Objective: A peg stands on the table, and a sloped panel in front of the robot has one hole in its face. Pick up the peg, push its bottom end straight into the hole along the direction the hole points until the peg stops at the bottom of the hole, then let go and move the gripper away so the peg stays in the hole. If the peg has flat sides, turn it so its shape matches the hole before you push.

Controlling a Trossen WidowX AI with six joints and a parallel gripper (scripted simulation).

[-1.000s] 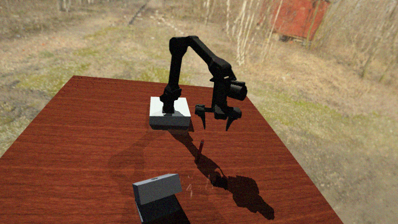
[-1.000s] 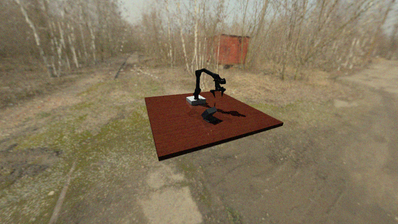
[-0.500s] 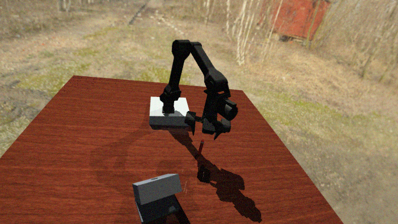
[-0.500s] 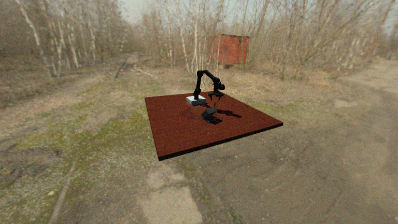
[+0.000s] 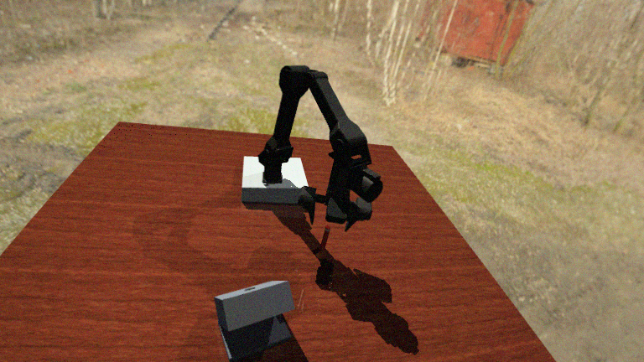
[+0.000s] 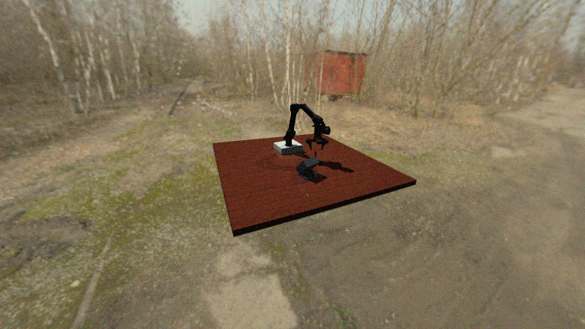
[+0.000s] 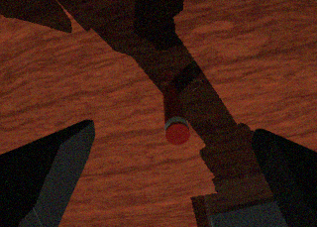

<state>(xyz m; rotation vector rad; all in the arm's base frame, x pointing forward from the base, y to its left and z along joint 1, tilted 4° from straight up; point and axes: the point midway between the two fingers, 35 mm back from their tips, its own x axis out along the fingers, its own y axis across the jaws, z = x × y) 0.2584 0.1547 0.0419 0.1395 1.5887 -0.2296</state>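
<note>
Right now the red round peg is 3 cm below my gripper tip. Also, from my gripper tip: grey sloped panel: 23 cm ahead, 19 cm to the right, 1 cm below.
</note>
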